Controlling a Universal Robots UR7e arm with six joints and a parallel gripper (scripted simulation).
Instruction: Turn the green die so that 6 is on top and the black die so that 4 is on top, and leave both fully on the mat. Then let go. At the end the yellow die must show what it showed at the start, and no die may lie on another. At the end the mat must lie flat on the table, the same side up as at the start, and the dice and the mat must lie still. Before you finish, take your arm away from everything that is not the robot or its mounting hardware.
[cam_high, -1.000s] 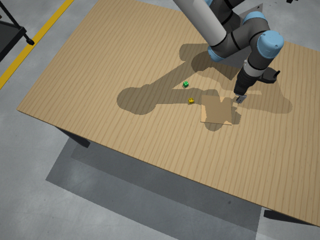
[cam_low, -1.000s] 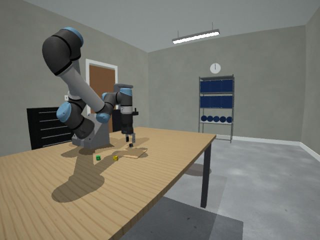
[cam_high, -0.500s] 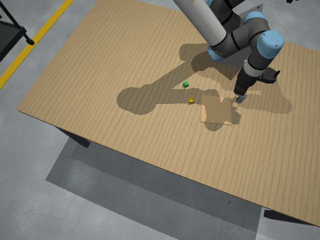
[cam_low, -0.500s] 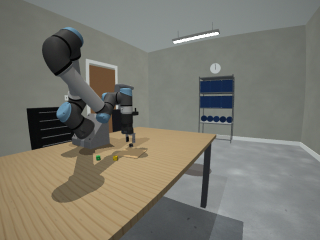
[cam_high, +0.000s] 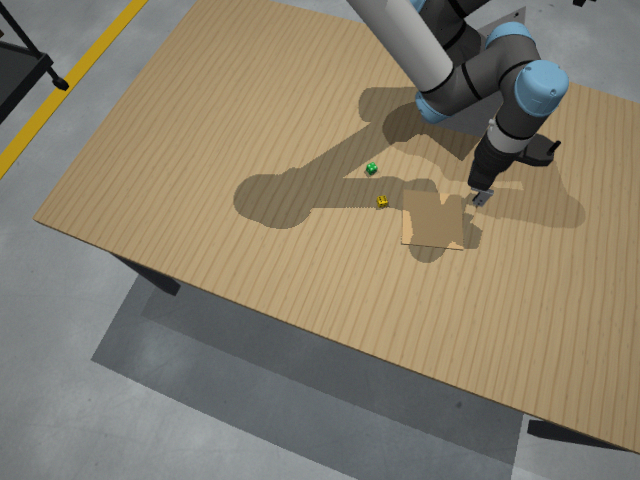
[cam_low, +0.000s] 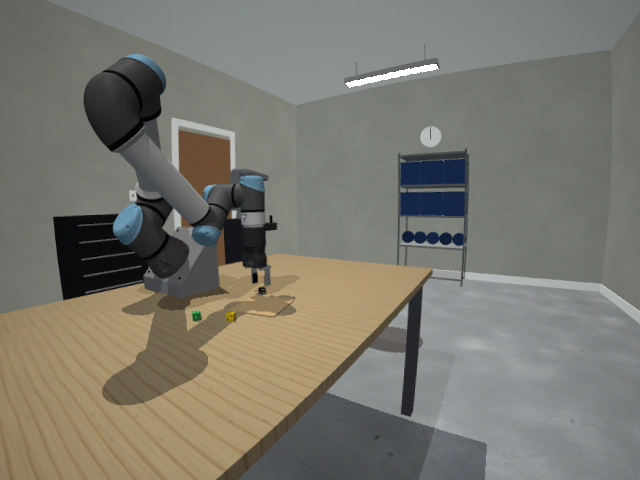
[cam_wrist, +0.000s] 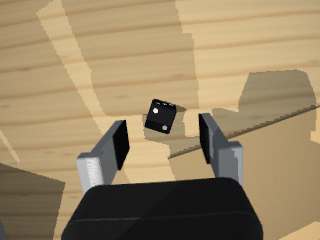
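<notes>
Right now the black die is 40 mm below my hand and 10 mm to the left of it. Also, from my hand: green die 260 mm to the right, 40 mm below, 10 mm behind; then yellow die 210 mm to the right, 70 mm ahead, 40 mm below; then tan mat 90 mm to the right, 80 mm ahead, 50 mm below.
</notes>
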